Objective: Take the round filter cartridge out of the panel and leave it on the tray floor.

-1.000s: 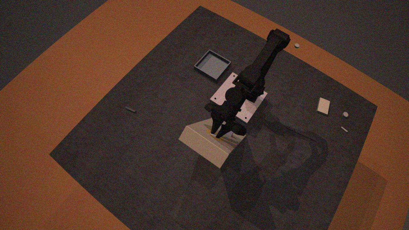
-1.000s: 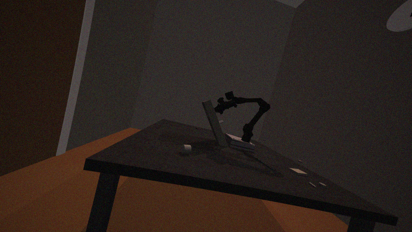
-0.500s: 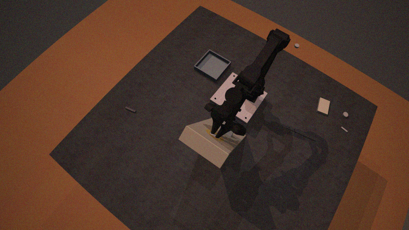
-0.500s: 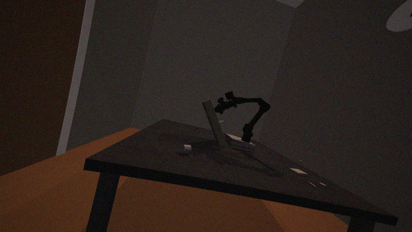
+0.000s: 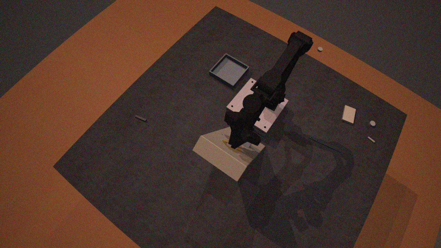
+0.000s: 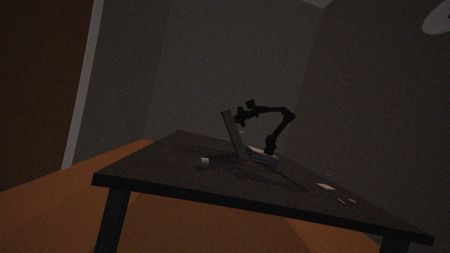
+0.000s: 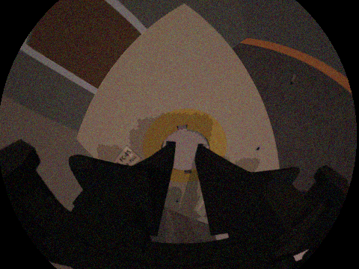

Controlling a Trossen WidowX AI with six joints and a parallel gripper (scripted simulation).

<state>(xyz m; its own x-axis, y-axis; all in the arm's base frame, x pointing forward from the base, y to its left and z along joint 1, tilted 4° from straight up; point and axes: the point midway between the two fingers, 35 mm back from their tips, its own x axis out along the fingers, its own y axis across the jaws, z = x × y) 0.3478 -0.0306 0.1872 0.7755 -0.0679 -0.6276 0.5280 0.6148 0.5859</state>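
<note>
Now: gripper tip 1 cm short of the round filter cartridge and 1 cm above it. The rest, counted from my gripper tip: cream service panel: 8 cm below, 4 cm behind; bar: 47 cm to the right, 25 cm below, 1 cm ahead; grey-blue tray: 45 cm behind, 25 cm to the right, 24 cm below.
</note>
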